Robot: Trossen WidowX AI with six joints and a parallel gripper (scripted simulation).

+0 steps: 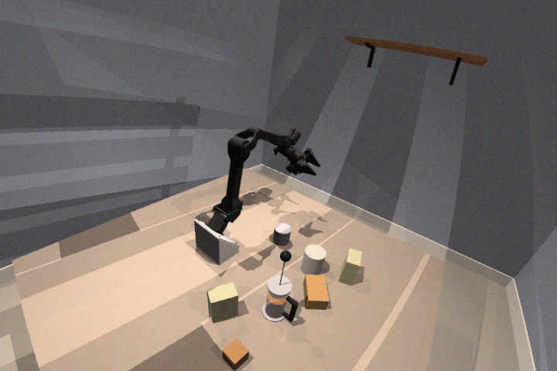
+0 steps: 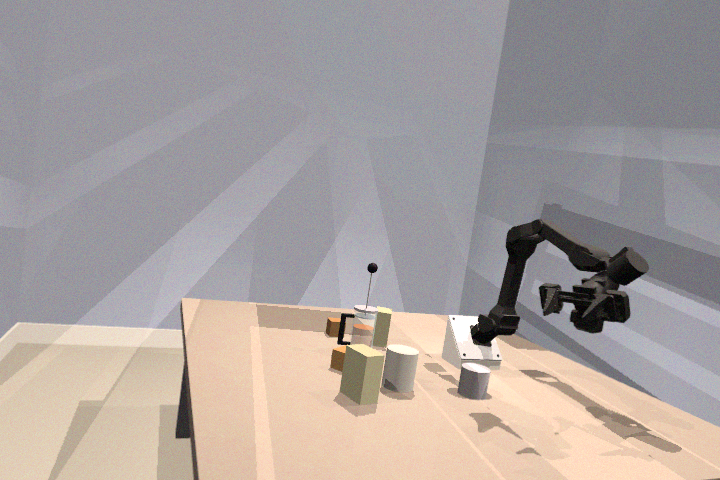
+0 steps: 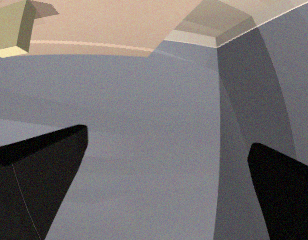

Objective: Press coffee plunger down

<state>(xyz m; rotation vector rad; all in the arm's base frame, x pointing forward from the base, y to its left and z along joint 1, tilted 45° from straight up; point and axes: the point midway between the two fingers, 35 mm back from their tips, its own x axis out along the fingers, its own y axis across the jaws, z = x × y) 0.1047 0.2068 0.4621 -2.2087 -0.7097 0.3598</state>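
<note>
My gripper tip is now 520 mm to the left of the glass coffee press, 270 mm short of it and 140 mm above it. Also, from my gripper tip: pale cylinder 270 mm to the right, 220 mm below, 220 mm ahead; grey cylinder 240 mm to the right, 230 mm below, 30 mm ahead; orange block 370 mm to the right, 310 mm ahead, 240 mm below.
</note>
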